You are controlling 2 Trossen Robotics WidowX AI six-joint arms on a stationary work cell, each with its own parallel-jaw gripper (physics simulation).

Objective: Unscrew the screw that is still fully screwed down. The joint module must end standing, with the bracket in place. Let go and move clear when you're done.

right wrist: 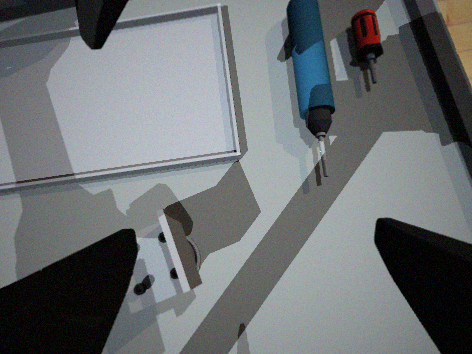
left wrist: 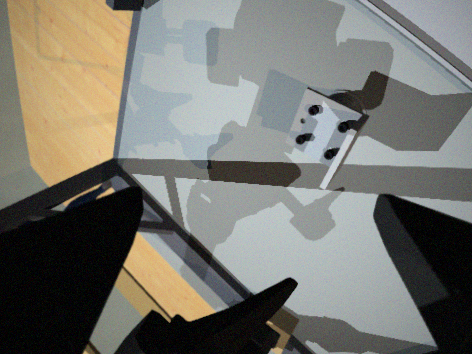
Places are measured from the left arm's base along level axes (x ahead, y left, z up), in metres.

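Where they show: left gripper, fingertip midpoint: [left wrist: 260, 202]; right gripper, fingertip midpoint: [right wrist: 255, 234] [left wrist: 348, 332]; right arm's base, origin of the base link: [left wrist: 264, 332].
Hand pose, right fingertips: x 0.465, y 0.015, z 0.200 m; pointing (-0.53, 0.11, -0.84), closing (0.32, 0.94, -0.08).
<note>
After its pixels a point has its place.
The joint module with its pale metal bracket [left wrist: 320, 131] {x 0.446, y -0.087, z 0.022 m} [right wrist: 159, 265] {x 0.449, y -0.081, z 0.022 m} is on the table. The bracket's flat face is turned up, with a thin flange along one side and a round part beyond it. Dark screws [left wrist: 314, 109] [right wrist: 140, 288] show at the corners of the face; I cannot tell which is fully down. In the right wrist view a finger partly covers the module. A blue driver [right wrist: 312, 60] {x 0.293, y 0.153, z -0.003 m} and a small red driver [right wrist: 366, 30] {x 0.275, y 0.235, z -0.015 m} lie to its upper right. My left gripper [left wrist: 260, 202] {x 0.380, y -0.056, z 0.238 m} and right gripper [right wrist: 256, 229] {x 0.465, y 0.015, z 0.200 m} are open and empty, above the table and apart from the module.
A shallow white tray [right wrist: 237, 156] {x 0.359, y 0.030, z -0.033 m} is at the upper left of the right wrist view, beyond the module. Dark frame edges [left wrist: 187, 242] [right wrist: 442, 65] border the table. Black pointed arm parts show at the left wrist view's bottom and the right wrist view's top.
</note>
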